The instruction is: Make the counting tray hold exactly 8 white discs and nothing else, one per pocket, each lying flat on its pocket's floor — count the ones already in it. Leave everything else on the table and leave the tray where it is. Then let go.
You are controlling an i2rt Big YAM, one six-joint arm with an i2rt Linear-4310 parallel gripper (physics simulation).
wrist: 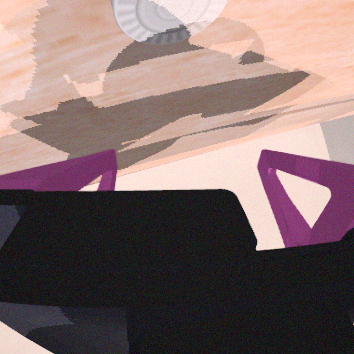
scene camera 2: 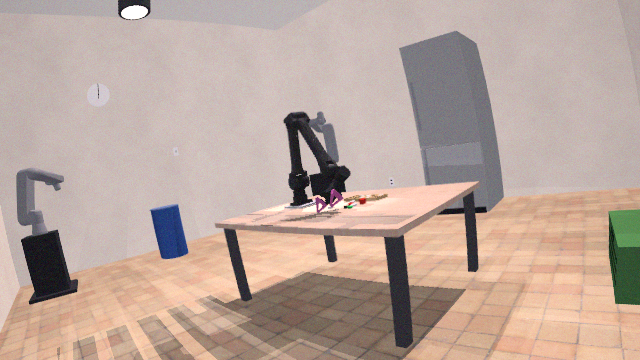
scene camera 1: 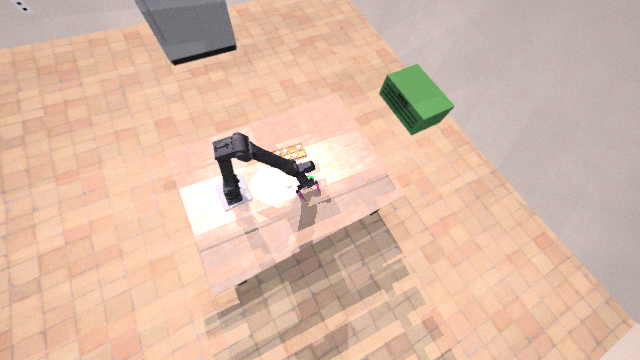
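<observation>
The wooden counting tray [scene camera 1: 304, 152] [scene camera 2: 383, 196] lies on the table behind the arm's forearm. Several white discs show in its pockets; the forearm hides part of it, so I cannot count them. My gripper [scene camera 1: 310, 192] [scene camera 2: 327, 204] [wrist: 190, 157] is open and empty, with its purple fingers wide apart above the table, on the side of the arm away from the tray. A pale ridged disc [wrist: 167, 20] lies on the table beyond the fingertips, cut off by the top of the wrist view. A small white disc [scene camera 1: 289, 186] lies beside the gripper in scene camera 1.
A green disc [scene camera 1: 311, 178] [scene camera 2: 348, 206] lies close to the gripper. A red piece [scene camera 2: 362, 200] lies between it and the tray. The arm's base plate [scene camera 1: 245, 198] is on the table. A grey fridge [scene camera 2: 445, 100] and a green cabinet [scene camera 1: 422, 95] stand off the table.
</observation>
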